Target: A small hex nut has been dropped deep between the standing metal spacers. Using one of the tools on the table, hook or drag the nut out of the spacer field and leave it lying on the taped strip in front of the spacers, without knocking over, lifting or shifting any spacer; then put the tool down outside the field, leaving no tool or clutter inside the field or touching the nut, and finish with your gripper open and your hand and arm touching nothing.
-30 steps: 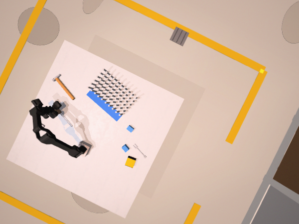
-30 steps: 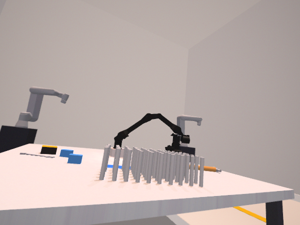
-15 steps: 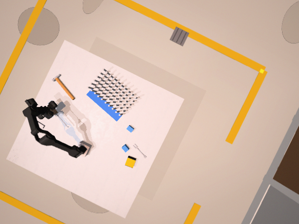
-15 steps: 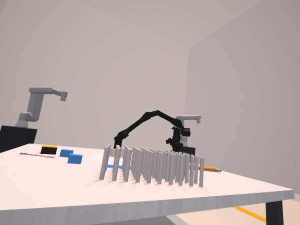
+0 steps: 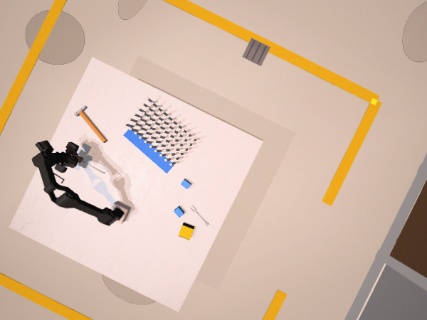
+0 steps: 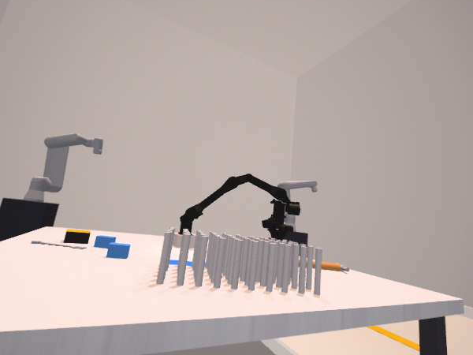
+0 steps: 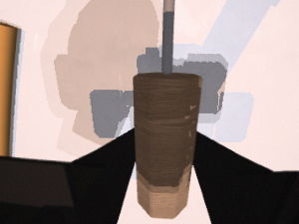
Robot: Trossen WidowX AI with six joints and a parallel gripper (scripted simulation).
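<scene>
Right now my gripper tip is 110 mm to the left of the screwdriver, 10 mm below it and 10 mm short of it. The rest, counted from my gripper tip: blue taped strip 350 mm to the right, 290 mm ahead, 60 mm below; black hex key 210 mm behind, 60 mm below, 40 mm to the left; grey wrench 890 mm to the right, 110 mm ahead, 60 mm below.
</scene>
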